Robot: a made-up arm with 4 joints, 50 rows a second.
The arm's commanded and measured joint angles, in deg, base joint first. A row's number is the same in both.
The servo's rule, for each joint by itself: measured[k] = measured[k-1] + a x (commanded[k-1-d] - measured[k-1]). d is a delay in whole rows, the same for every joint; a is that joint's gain. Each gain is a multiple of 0.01, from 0.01 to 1. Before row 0 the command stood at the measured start. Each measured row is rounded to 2 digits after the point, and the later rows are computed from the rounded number. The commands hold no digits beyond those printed.
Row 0, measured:
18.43, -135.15, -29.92, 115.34
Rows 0 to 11, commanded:
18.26, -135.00, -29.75, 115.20
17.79, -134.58, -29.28, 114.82
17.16, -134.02, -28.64, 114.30
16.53, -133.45, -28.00, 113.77
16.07, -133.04, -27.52, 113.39
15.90, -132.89, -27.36, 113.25
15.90, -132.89, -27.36, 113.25
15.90, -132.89, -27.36, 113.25
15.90, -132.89, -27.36, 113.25
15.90, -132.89, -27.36, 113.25
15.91, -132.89, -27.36, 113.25
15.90, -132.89, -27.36, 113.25
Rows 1 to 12, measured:
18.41, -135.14, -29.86, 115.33
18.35, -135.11, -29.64, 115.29
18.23, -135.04, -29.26, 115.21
18.06, -134.94, -28.78, 115.09
17.86, -134.83, -28.30, 114.95
17.66, -134.71, -27.94, 114.81
17.48, -134.60, -27.72, 114.69
17.32, -134.50, -27.58, 114.57
17.18, -134.40, -27.50, 114.46
17.05, -134.31, -27.45, 114.36
16.94, -134.22, -27.42, 114.27
16.84, -134.14, -27.40, 114.19
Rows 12 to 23, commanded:
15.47, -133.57, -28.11, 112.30
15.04, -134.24, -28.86, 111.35
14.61, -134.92, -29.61, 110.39
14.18, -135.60, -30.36, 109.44
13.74, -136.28, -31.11, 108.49
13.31, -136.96, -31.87, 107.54
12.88, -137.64, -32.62, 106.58
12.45, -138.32, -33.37, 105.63
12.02, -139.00, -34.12, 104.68
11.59, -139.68, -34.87, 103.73
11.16, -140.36, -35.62, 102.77
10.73, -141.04, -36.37, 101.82
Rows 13 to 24, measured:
16.70, -134.11, -27.67, 114.04
16.53, -134.12, -28.12, 113.82
16.34, -134.17, -28.69, 113.55
16.12, -134.26, -29.32, 113.22
15.88, -134.38, -30.00, 112.84
15.62, -134.53, -30.71, 112.42
15.35, -134.72, -31.44, 111.95
15.06, -134.94, -32.17, 111.44
14.76, -135.18, -32.91, 110.90
14.44, -135.45, -33.65, 110.33
14.11, -135.74, -34.40, 109.73
13.77, -136.06, -35.15, 109.10

